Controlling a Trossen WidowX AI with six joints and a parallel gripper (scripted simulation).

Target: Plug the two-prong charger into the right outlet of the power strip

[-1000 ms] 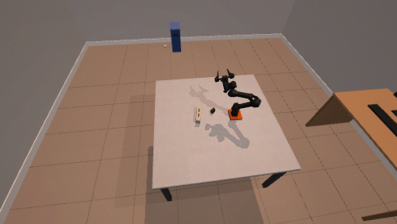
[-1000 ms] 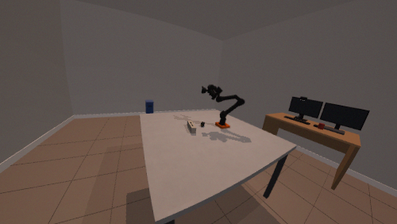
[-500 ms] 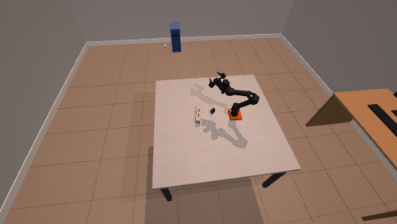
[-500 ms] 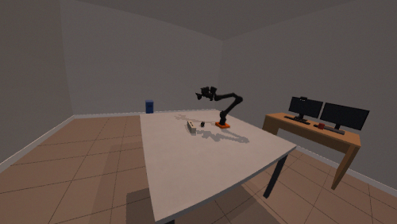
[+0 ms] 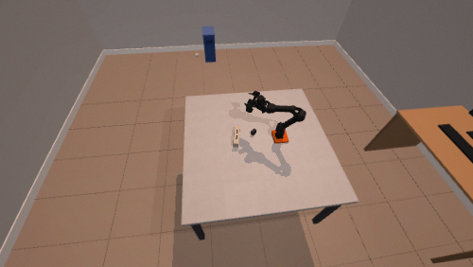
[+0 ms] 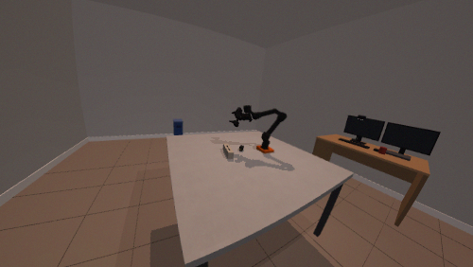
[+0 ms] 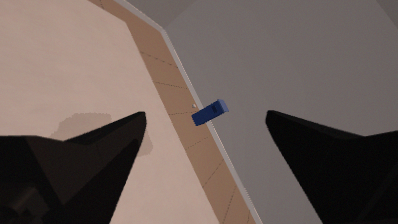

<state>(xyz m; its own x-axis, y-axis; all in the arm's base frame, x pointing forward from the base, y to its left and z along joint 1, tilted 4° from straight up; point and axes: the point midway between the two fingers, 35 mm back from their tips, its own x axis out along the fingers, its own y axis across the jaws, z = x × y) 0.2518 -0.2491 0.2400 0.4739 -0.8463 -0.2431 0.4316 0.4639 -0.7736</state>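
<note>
Right now the two-prong charger is 3 cm behind my gripper tip, 18 cm to the left of it and 26 cm below it.
</note>
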